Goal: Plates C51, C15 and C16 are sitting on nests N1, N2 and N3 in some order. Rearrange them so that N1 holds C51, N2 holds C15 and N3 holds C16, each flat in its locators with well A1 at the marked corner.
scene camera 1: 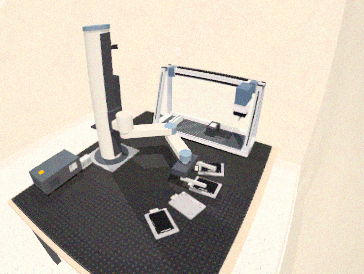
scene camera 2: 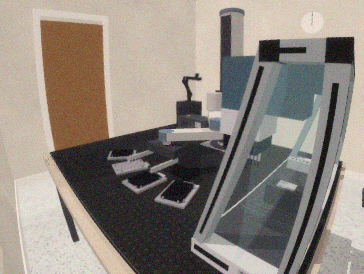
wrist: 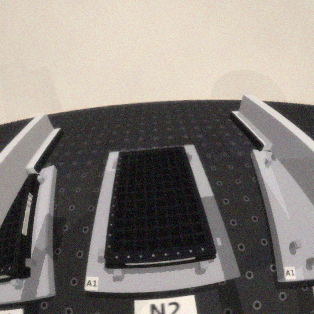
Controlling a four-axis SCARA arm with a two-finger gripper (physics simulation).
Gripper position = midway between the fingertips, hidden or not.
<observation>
In view: my gripper [scene camera 2: 138, 164] and a nest N2 [wrist: 222, 267].
My gripper is seen too in the wrist view [wrist: 144, 110].
</observation>
